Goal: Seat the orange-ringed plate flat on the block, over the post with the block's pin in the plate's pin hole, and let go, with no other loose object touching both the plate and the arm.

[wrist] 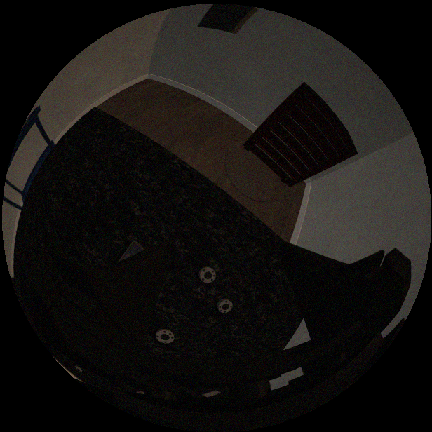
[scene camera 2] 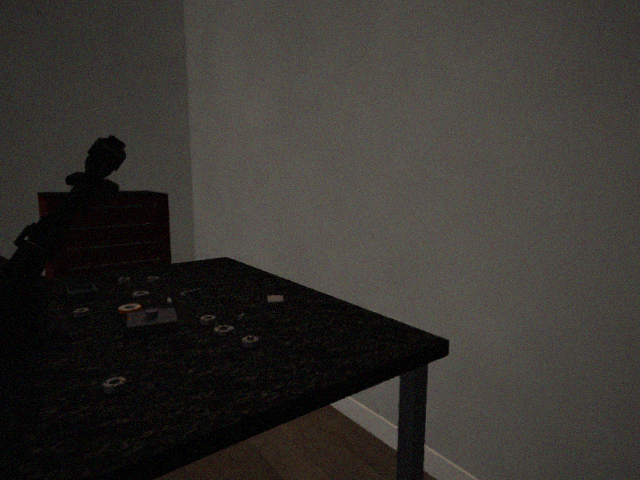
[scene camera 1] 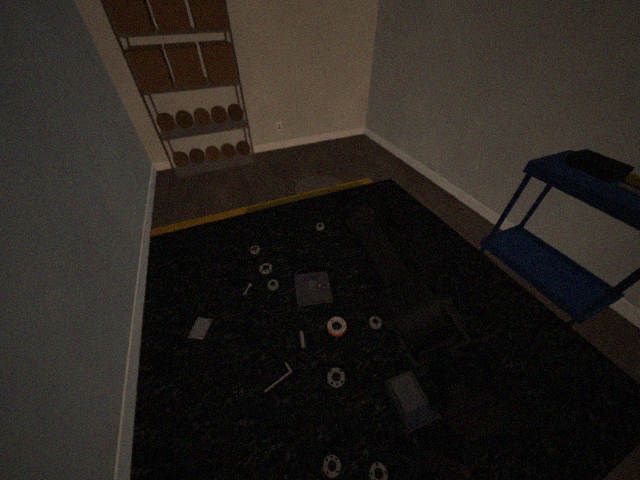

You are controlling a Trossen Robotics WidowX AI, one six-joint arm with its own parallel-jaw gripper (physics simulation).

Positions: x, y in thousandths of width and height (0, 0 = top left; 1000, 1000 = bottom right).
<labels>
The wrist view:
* my gripper: 527, 575
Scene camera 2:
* my gripper: 143, 443
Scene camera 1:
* grey tray: 641, 834
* grey block: 504, 614
</labels>
